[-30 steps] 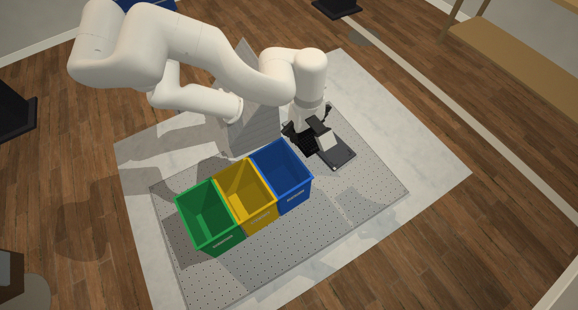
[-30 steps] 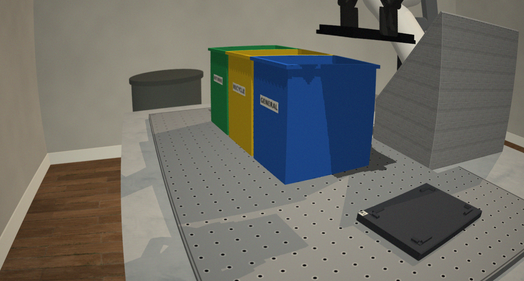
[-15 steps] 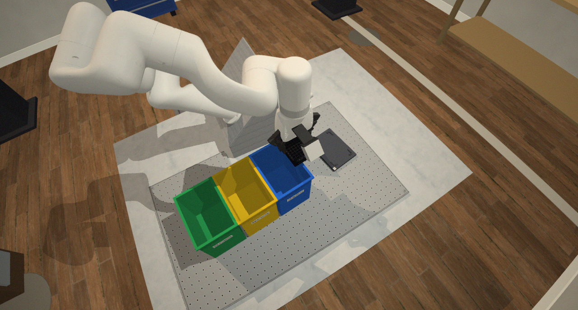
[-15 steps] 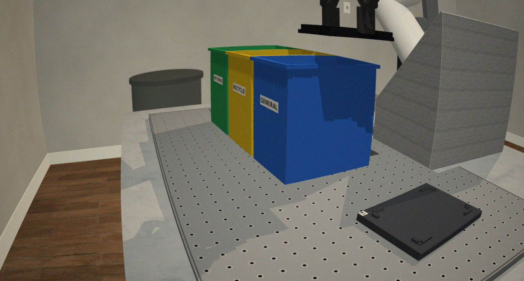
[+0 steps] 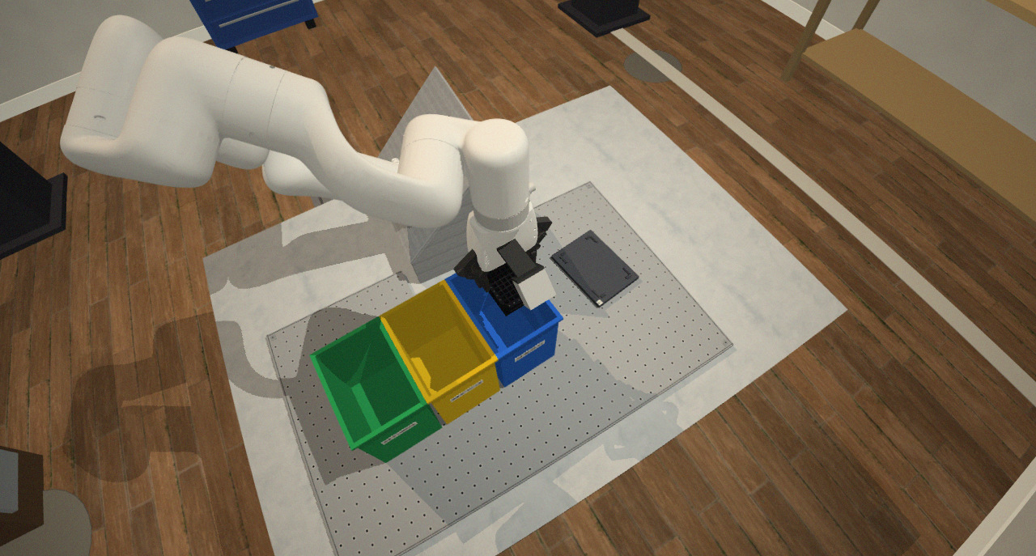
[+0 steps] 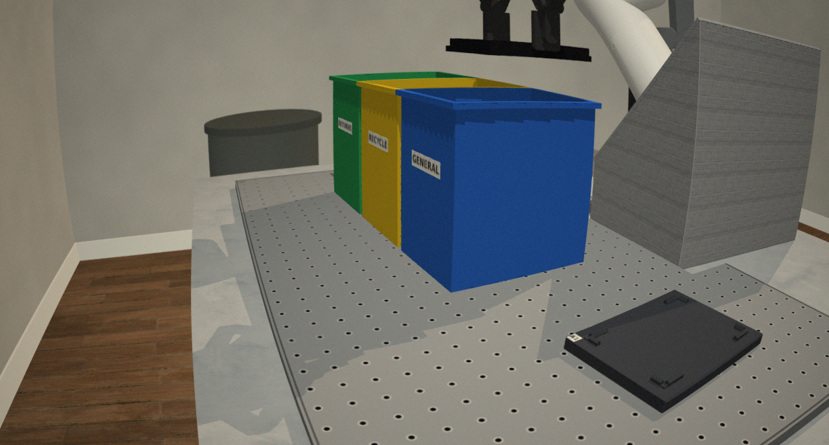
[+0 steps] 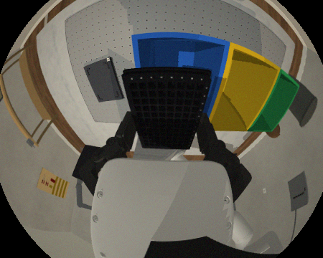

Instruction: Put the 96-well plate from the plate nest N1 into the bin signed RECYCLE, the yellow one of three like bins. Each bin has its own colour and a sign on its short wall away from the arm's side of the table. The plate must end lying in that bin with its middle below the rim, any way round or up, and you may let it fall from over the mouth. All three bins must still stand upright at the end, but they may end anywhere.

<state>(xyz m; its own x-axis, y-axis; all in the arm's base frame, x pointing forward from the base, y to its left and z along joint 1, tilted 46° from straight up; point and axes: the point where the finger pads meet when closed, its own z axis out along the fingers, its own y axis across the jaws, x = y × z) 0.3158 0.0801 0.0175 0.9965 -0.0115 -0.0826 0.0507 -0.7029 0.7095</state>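
Now: the yellow recycle bin 15 cm to the right of my hand, 15 cm below it and 2 cm ahead of it. Round my hand: green bin: 28 cm to the right, 15 cm below, 3 cm ahead; blue general bin: 15 cm below, 2 cm to the right, 1 cm ahead; black 96-well plate: 1 cm below.
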